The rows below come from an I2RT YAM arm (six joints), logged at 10 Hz.
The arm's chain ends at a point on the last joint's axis. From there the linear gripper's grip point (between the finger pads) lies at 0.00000 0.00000 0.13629 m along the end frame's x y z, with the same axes.
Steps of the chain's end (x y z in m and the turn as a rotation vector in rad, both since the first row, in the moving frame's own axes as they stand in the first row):
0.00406, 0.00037, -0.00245, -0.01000, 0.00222, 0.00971
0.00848, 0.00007, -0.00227, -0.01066, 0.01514, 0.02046
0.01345, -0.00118, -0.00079, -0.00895, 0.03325, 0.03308
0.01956, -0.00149, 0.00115, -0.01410, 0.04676, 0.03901
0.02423, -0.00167, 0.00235, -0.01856, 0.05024, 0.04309
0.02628, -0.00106, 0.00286, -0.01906, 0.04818, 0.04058
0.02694, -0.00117, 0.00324, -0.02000, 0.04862, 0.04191
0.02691, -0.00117, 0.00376, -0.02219, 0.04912, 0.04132
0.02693, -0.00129, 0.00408, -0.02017, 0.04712, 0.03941
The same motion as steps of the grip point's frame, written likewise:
0.00436, 0.00173, -0.00246, -0.01000, 0.00222, 0.00971
0.01053, 0.00154, -0.00229, -0.01066, 0.01514, 0.02046
0.01796, 0.00011, -0.00087, -0.00895, 0.03325, 0.03308
0.02589, 0.00055, 0.00099, -0.01410, 0.04676, 0.03901
0.03102, 0.00101, 0.00215, -0.01856, 0.05024, 0.04309
0.03279, 0.00167, 0.00268, -0.01906, 0.04818, 0.04058
0.03350, 0.00169, 0.00305, -0.02000, 0.04862, 0.04191
0.03354, 0.00199, 0.00356, -0.02219, 0.04912, 0.04132
0.03329, 0.00158, 0.00390, -0.02017, 0.04712, 0.03941

